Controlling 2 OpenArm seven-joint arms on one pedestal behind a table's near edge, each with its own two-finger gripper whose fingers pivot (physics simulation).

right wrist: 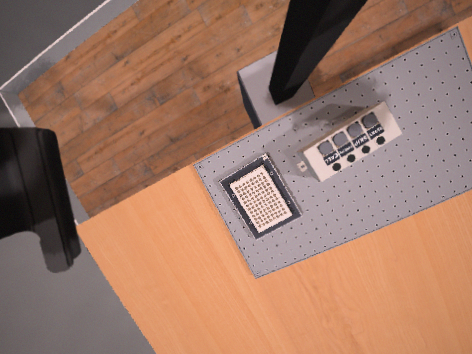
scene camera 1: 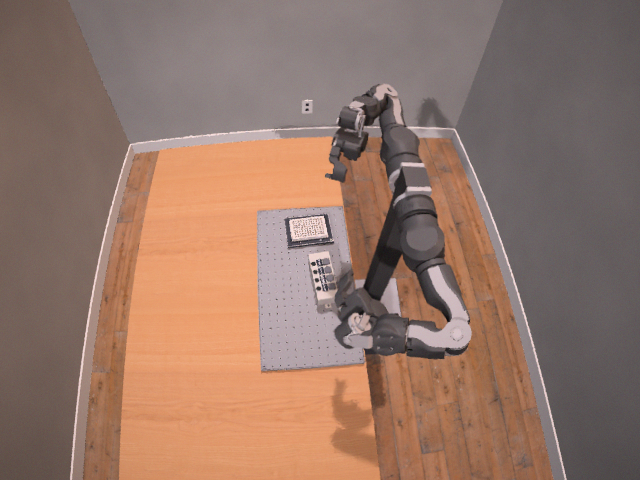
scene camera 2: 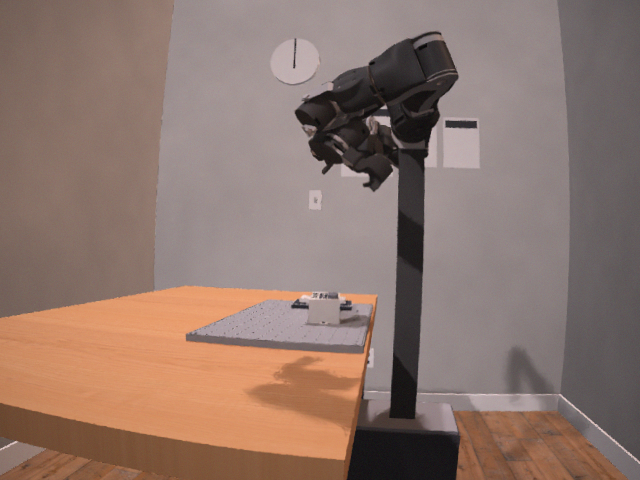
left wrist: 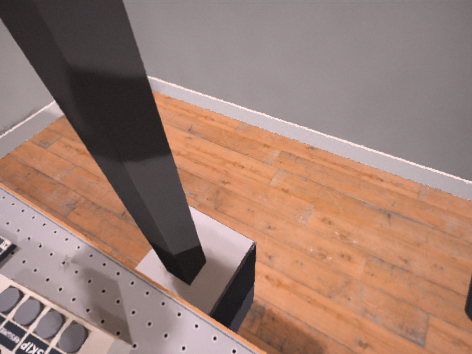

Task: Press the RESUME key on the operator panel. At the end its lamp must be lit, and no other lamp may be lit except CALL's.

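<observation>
The operator panel (scene camera 1: 325,298) (scene camera 2: 324,313) (left wrist: 98,345) (right wrist: 391,126) is a white box with a row of grey keys. In the right wrist view the RESUME key (right wrist: 340,139) lies between the CALL key (right wrist: 326,147) and the SKIP key (right wrist: 354,129); the RETRY key (right wrist: 370,120) is at the end. The RESUME key (left wrist: 27,311) also shows in the left wrist view. The RESUME lamp (right wrist: 351,158) and the other lamps look dark. My left gripper (scene camera 1: 345,283) looks open, high above the panel's near side. My right gripper looks open, far from the panel; one finger (right wrist: 60,225) shows.
A grey perforated board (scene camera 1: 284,330) (scene camera 2: 248,330) (right wrist: 425,165) lies under the panel. A dark-framed tray with a pale dotted plate (scene camera 1: 308,228) (right wrist: 261,199) lies beside the panel. The pedestal column (scene camera 2: 409,268) (left wrist: 145,190) stands behind the table's near edge.
</observation>
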